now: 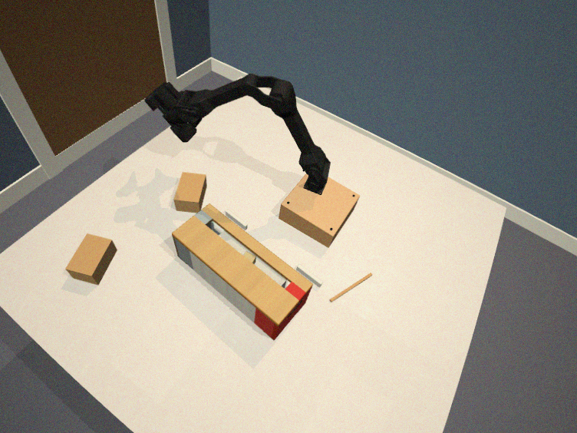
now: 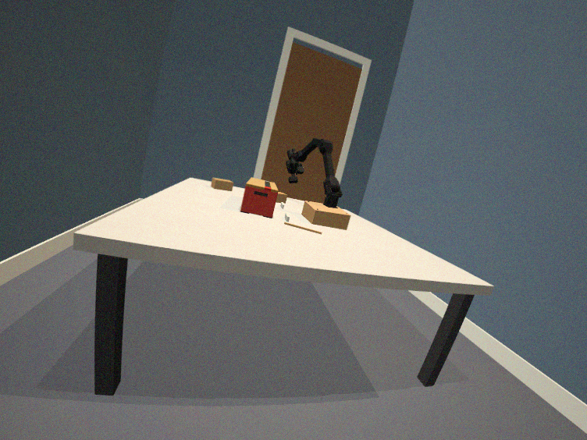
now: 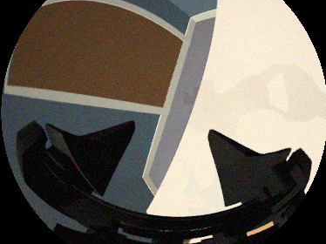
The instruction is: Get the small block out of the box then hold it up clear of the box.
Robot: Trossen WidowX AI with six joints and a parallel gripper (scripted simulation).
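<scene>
Now: the long box 310 mm ahead of my gripper tip, 480 mm to the left of it and 100 mm below it. The rest, counted from my gripper tip: thin wooden stick 240 mm ahead, 790 mm to the left, 160 mm below; tan block 330 mm ahead, 480 mm to the left, 80 mm below.
</scene>
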